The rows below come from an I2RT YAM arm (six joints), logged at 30 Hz.
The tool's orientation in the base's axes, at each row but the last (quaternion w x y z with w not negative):
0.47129 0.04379 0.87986 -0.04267
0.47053 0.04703 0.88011 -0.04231
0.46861 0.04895 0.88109 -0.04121
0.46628 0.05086 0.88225 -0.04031
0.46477 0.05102 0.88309 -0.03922
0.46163 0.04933 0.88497 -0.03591
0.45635 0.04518 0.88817 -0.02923
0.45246 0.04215 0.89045 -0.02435
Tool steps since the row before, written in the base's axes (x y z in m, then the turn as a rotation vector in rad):
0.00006 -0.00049 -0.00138 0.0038 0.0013 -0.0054
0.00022 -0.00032 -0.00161 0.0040 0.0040 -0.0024
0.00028 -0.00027 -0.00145 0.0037 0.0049 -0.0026
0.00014 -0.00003 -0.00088 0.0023 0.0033 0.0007
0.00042 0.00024 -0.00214 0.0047 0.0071 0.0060
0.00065 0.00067 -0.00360 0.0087 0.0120 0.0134
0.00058 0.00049 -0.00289 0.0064 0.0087 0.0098
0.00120 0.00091 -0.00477 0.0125 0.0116 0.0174
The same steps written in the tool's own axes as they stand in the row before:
0.00110 -0.00043 0.00087 0.0024 0.0019 0.0060
0.00120 -0.00024 0.00111 0.0000 0.0045 0.0042
0.00103 -0.00019 0.00107 0.0003 0.0054 0.0039
0.00065 0.00001 0.00061 -0.0017 0.0035 0.0011
0.00154 0.00034 0.00152 -0.0072 0.0075 -0.0004
0.00262 0.00081 0.00251 -0.0153 0.0127 -0.0019
0.00204 0.00058 0.00210 -0.0112 0.0092 -0.0013
0.00320 0.00105 0.00370 -0.0208 0.0127 -0.0012

